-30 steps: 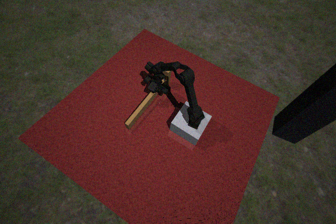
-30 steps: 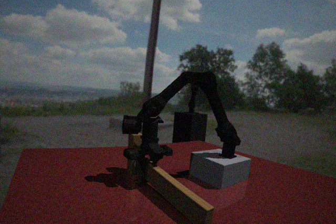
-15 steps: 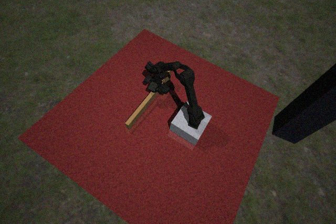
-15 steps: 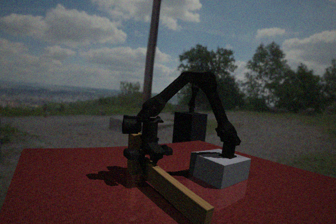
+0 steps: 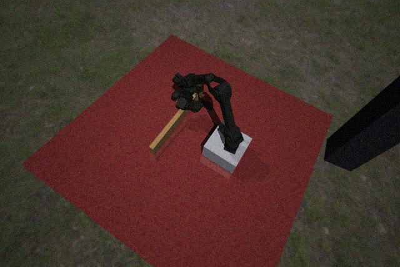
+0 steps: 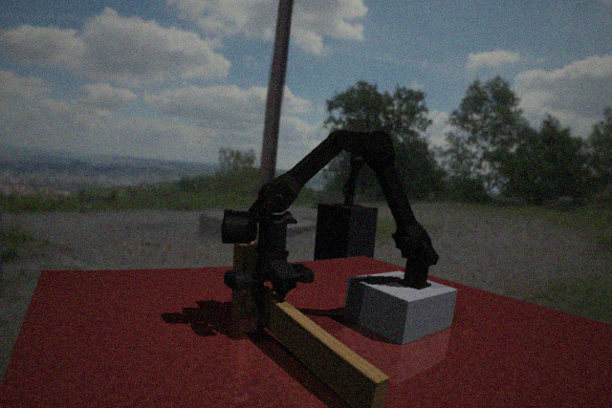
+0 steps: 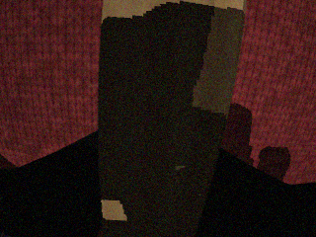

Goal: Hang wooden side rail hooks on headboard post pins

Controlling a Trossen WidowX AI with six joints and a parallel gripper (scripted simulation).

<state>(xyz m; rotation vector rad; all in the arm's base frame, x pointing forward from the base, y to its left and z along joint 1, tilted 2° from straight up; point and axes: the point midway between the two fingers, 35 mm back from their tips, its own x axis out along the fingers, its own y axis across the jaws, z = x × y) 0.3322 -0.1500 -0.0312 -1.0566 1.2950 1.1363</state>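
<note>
The wooden headboard post lies 12 cm to the right of my gripper tip, 4 cm above it and 2 cm behind it.
</note>
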